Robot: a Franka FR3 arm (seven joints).
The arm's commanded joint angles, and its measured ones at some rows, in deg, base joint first. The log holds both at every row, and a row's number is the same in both.
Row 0, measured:
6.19 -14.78 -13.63 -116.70 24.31 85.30 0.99
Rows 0 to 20, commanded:
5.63 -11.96 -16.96 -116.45 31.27 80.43 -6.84
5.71 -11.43 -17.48 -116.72 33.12 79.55 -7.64
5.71 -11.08 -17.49 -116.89 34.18 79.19 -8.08
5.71 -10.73 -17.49 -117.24 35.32 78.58 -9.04
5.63 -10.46 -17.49 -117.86 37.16 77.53 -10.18
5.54 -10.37 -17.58 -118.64 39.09 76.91 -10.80
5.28 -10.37 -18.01 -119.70 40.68 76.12 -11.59
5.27 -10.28 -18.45 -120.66 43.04 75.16 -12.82
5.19 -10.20 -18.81 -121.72 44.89 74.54 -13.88
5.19 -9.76 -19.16 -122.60 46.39 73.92 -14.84
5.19 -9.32 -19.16 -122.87 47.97 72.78 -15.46
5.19 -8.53 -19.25 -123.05 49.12 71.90 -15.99
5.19 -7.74 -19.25 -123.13 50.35 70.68 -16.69
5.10 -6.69 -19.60 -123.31 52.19 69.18 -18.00
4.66 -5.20 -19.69 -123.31 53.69 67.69 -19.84
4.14 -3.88 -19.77 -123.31 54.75 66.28 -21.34
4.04 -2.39 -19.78 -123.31 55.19 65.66 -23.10
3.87 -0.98 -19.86 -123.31 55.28 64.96 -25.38
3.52 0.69 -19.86 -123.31 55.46 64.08 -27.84
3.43 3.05 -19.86 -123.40 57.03 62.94 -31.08
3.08 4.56 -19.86 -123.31 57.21 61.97 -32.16
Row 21, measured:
4.44 -0.66 -19.95 -123.58 54.44 65.72 -26.39
